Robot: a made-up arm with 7 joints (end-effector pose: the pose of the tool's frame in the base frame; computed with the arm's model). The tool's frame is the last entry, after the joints. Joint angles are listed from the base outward.
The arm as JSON. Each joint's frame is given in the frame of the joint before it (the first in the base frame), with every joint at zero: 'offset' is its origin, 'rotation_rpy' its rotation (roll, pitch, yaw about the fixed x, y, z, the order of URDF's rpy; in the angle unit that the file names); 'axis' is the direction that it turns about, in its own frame. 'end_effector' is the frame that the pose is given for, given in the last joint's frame.
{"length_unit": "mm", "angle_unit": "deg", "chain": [
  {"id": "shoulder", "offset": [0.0, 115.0, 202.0], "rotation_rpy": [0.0, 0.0, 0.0], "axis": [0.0, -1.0, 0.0]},
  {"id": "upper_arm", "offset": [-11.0, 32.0, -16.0], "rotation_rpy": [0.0, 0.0, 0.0], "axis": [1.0, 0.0, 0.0]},
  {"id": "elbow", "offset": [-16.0, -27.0, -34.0], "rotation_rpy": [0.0, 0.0, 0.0], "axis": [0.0, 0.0, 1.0]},
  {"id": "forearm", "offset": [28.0, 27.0, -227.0], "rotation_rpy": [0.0, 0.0, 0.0], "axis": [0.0, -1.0, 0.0]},
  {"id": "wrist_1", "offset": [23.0, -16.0, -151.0], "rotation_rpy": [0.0, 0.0, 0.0], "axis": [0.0, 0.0, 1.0]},
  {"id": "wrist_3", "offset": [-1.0, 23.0, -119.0], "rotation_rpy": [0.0, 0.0, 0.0], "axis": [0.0, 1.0, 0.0]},
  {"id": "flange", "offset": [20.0, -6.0, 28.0], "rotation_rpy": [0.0, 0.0, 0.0], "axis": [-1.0, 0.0, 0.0]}
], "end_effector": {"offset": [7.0, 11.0, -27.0], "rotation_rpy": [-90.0, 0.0, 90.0]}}
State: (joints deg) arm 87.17 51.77 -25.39 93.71 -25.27 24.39 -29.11
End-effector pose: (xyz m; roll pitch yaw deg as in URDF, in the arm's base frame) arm 0.2346 0.2118 0.4457 99.45 4.65 173.76
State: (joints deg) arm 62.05 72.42 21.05 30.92 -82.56 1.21 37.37
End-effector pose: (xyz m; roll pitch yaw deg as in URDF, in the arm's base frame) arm 0.1905 0.6092 0.2847 -96.29 -75.14 77.87
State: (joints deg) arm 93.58 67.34 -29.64 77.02 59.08 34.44 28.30
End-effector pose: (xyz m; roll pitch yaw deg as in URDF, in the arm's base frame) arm 0.2546 0.3698 0.4801 157.49 -16.46 74.53
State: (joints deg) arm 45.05 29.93 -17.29 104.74 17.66 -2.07 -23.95
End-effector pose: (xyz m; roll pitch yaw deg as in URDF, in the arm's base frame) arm 0.3044 0.1789 0.2494 124.52 -3.24 97.03
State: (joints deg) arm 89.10 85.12 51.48 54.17 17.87 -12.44 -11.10
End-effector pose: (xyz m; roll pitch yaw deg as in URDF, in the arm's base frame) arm -0.1570 0.5475 0.3007 90.69 69.27 147.36
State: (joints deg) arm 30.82 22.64 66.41 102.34 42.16 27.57 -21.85
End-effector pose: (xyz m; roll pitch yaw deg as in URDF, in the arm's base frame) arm 0.0771 0.4628 0.1494 162.33 55.12 145.10
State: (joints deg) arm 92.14 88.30 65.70 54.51 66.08 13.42 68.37
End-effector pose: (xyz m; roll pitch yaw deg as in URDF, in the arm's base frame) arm -0.2061 0.5400 0.2468 46.81 -13.29 114.89
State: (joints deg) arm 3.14 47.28 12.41 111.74 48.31 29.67 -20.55
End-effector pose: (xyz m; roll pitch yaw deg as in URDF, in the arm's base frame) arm 0.2384 0.3135 0.1635 -178.28 -4.15 103.43
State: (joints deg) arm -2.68 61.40 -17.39 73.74 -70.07 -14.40 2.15
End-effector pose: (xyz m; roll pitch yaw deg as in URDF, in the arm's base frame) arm 0.2424 0.3360 -0.0638 -49.06 -37.54 -58.59
